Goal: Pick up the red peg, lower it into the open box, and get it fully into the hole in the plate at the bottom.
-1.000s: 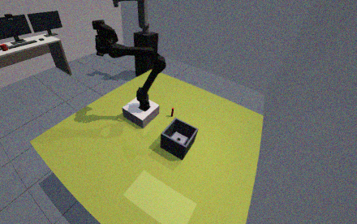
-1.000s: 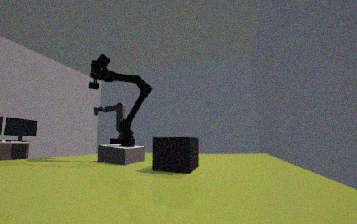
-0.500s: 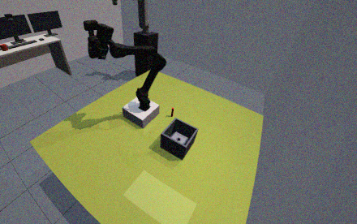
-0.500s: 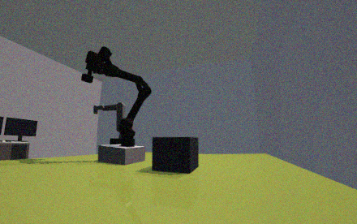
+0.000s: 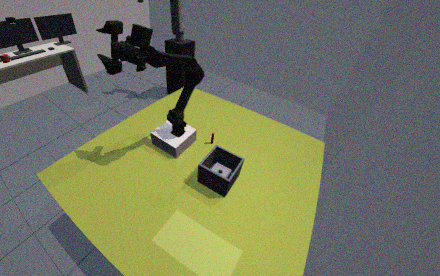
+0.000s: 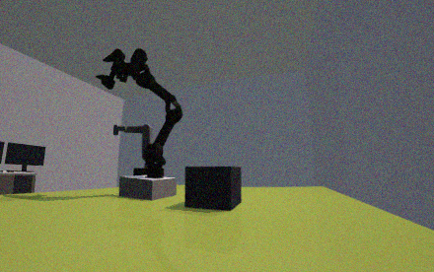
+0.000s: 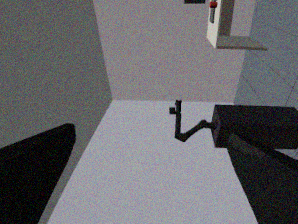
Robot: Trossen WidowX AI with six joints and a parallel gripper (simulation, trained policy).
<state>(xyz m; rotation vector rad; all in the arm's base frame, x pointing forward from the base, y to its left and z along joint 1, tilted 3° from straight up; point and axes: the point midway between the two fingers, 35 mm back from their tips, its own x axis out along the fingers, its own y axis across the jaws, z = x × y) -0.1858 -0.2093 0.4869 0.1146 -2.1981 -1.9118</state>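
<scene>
Right now my gripper tip is 54 cm above the red peg, 36 cm short of it and 34 cm to the right of it.
</scene>
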